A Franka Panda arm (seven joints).
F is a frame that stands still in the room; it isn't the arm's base.
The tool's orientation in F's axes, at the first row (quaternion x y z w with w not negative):
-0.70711, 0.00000, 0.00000, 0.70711
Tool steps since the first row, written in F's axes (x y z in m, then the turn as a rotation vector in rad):
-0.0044, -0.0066, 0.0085, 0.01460, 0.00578, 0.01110
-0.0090, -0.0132, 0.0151, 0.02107, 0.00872, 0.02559
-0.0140, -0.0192, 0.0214, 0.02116, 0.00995, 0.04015
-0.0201, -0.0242, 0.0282, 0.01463, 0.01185, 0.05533
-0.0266, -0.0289, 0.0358, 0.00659, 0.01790, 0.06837
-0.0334, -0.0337, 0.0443, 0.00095, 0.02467, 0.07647
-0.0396, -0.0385, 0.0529, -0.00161, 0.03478, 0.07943
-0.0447, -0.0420, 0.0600, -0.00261, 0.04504, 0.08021
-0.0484, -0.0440, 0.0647, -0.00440, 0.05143, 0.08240
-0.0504, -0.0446, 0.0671, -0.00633, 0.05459, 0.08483
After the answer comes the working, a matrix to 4 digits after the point.
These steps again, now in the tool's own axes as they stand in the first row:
-0.0044, -0.0085, -0.0066, 0.01460, -0.01110, 0.00578
-0.0090, -0.0151, -0.0132, 0.02107, -0.02559, 0.00872
-0.0140, -0.0214, -0.0192, 0.02116, -0.04015, 0.00995
-0.0201, -0.0282, -0.0242, 0.01463, -0.05533, 0.01185
-0.0266, -0.0358, -0.0289, 0.00659, -0.06837, 0.01790
-0.0334, -0.0443, -0.0337, 0.00095, -0.07647, 0.02467
-0.0396, -0.0529, -0.0385, -0.00161, -0.07943, 0.03478
-0.0447, -0.0600, -0.0420, -0.00261, -0.08021, 0.04504
-0.0484, -0.0647, -0.0440, -0.00440, -0.08240, 0.05143
-0.0504, -0.0671, -0.0446, -0.00633, -0.08483, 0.05459

The tool's axes in the first row as the columns of a matrix, in F's axes (rounded; the answer above uses it unrounded):
1.0000, 0.0000, 0.0000
0.0000, 0.0000, 1.0000
0.0000, -1.0000, 0.0000

